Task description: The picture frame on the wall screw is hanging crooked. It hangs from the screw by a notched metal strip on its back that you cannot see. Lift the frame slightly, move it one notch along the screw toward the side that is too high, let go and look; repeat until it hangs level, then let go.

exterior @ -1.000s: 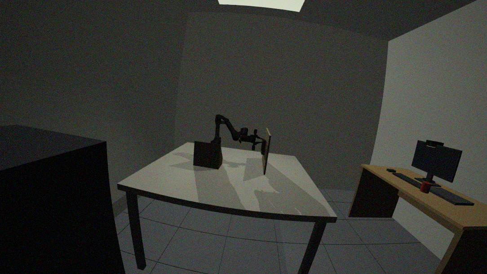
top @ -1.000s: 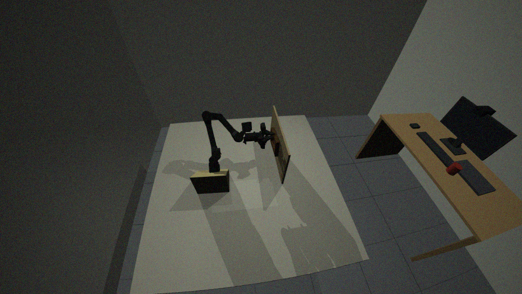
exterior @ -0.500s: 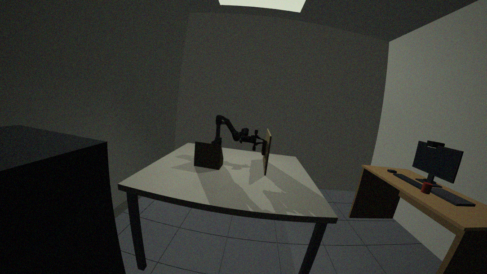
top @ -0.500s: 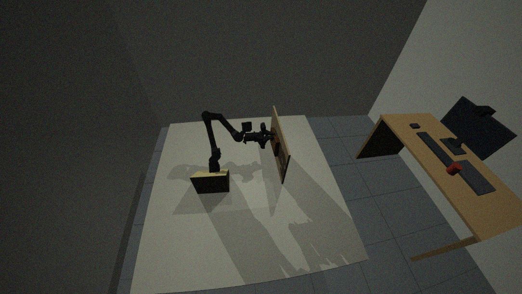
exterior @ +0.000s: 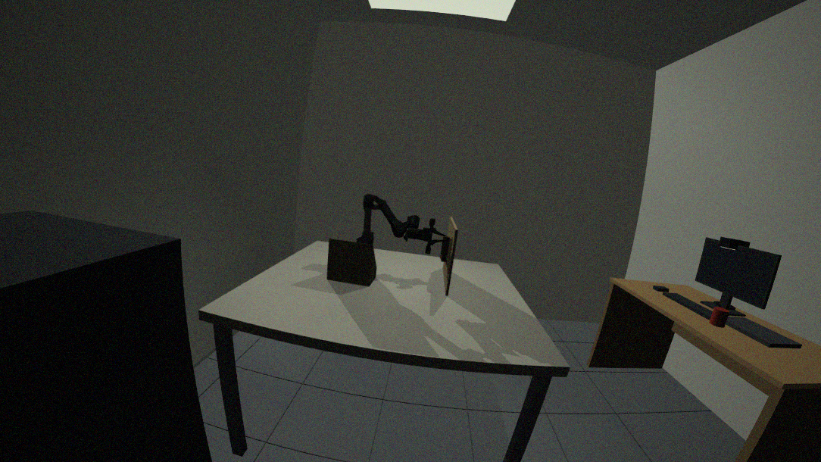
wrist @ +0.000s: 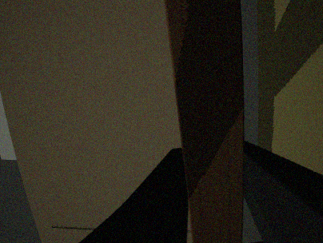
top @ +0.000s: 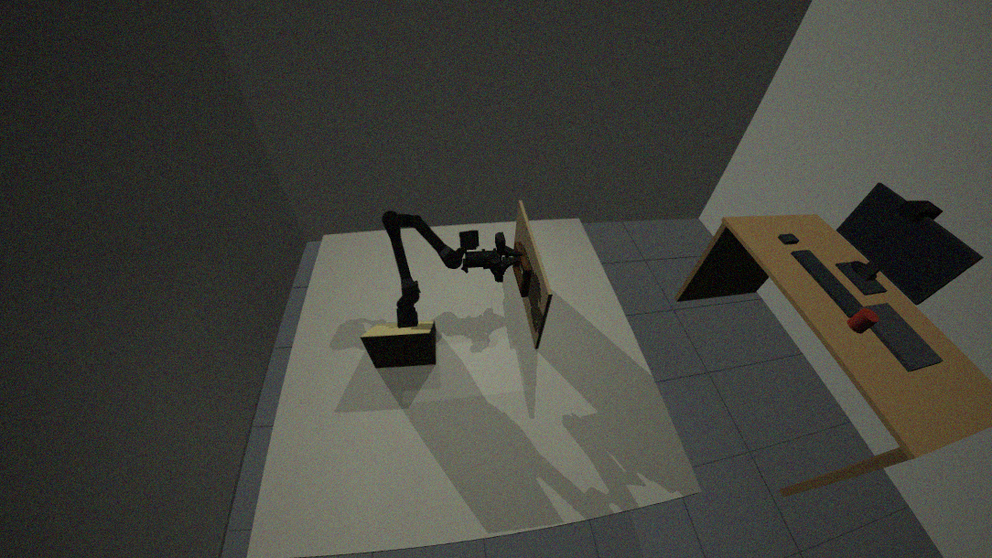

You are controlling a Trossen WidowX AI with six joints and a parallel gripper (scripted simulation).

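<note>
Right now the picture frame is 5 cm below my gripper tip and 1 cm to the right of it. The rest, counted from my gripper tip: tan wall panel: 7 cm below, 2 cm to the right, 2 cm ahead.
</note>
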